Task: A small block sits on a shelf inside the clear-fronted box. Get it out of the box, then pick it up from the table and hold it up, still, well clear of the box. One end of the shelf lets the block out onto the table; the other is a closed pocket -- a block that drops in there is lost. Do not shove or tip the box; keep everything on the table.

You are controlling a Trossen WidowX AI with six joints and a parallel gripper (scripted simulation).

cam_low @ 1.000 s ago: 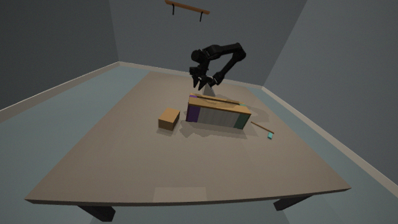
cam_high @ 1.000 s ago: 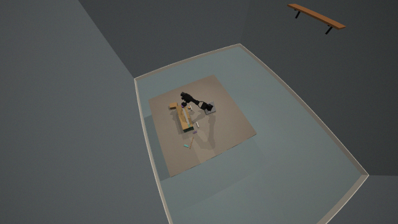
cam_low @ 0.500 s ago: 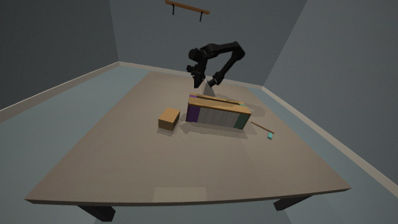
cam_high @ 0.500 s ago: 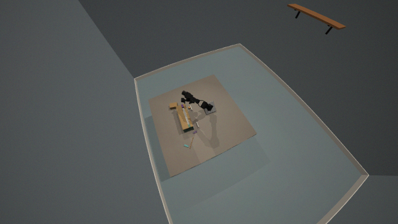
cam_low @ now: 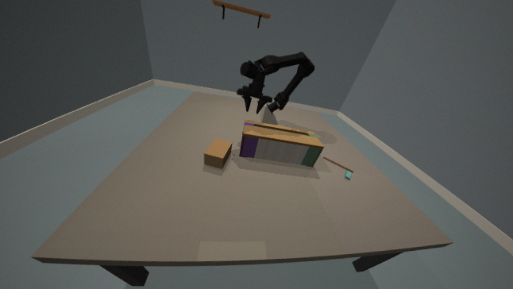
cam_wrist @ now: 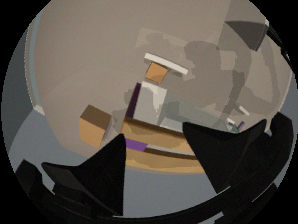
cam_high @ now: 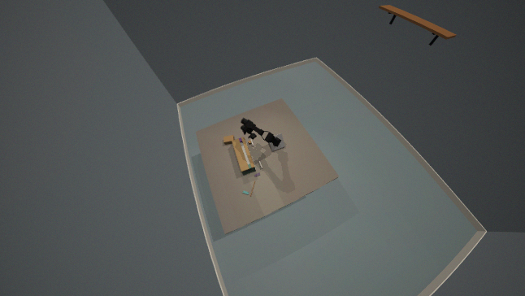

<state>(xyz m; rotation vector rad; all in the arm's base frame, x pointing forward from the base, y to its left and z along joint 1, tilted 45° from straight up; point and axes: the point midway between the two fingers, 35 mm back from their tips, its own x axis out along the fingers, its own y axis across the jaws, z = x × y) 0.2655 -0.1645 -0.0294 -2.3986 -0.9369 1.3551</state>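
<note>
My gripper tip is 2 cm past the block and 14 cm above it. The rest, counted from my gripper tip: purple piece: 4 cm ahead, 40 cm to the left, 15 cm below; then thin stick: 13 cm ahead, 52 cm to the left, 16 cm below; then teal head: 21 cm ahead, 53 cm to the left, 15 cm below.
</note>
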